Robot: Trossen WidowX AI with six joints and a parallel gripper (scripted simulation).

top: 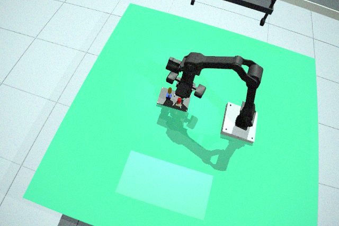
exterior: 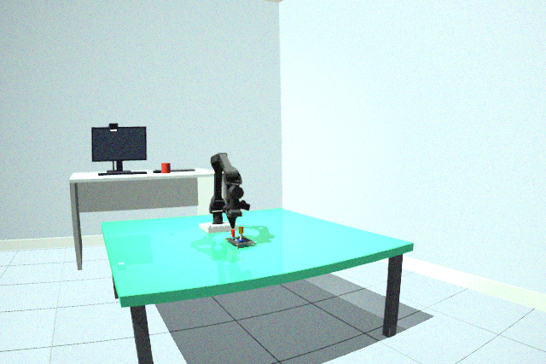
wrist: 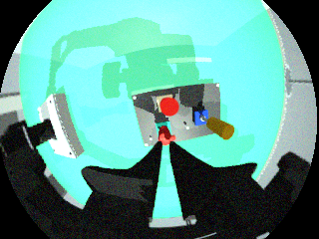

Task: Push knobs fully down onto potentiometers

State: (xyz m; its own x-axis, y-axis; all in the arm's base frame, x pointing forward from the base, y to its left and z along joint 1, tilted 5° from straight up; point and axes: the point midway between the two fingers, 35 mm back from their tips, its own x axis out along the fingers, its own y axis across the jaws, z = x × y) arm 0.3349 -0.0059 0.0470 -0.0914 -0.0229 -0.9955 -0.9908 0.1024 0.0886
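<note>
Right now the red knob is 2 cm below my gripper tip. Also, from my gripper tip: yellow knob: 7 cm ahead, 2 cm to the left.
</note>
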